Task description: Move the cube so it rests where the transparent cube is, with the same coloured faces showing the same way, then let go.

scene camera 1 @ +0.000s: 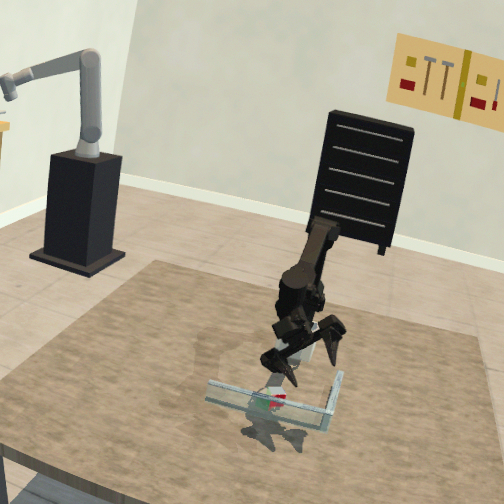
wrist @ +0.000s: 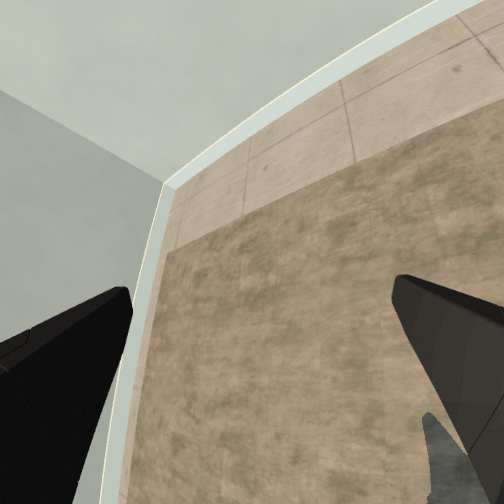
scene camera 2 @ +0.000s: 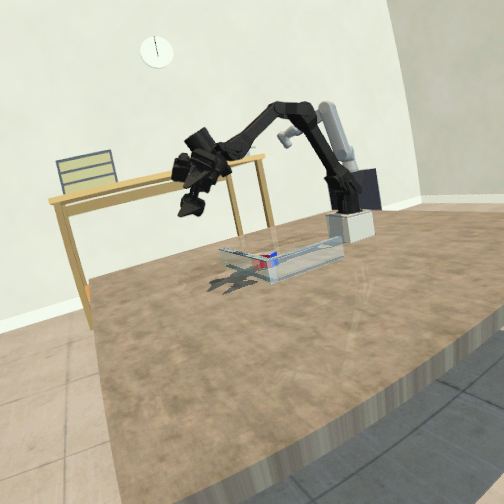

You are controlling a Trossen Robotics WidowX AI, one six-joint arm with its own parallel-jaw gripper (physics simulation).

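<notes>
The small cube point(scene camera 1: 268, 402) with red and green faces lies on the table inside a glassy transparent outline point(scene camera 1: 277, 399). It also shows in scene camera 2 point(scene camera 2: 268, 258) with red and blue faces. My gripper point(scene camera 1: 308, 357) hangs above it, open and empty, tilted, clear of the cube. In scene camera 2 the gripper point(scene camera 2: 194, 190) is well above the table and to the left of the cube. The wrist view shows both dark fingers point(wrist: 270, 400) spread wide with only table and floor between them; no cube is in that view.
A black drawer cabinet point(scene camera 1: 365, 181) stands behind the table. A second grey arm on a black pedestal point(scene camera 1: 78, 205) stands at the left. A wooden side table point(scene camera 2: 150, 190) is beyond the table edge in scene camera 2.
</notes>
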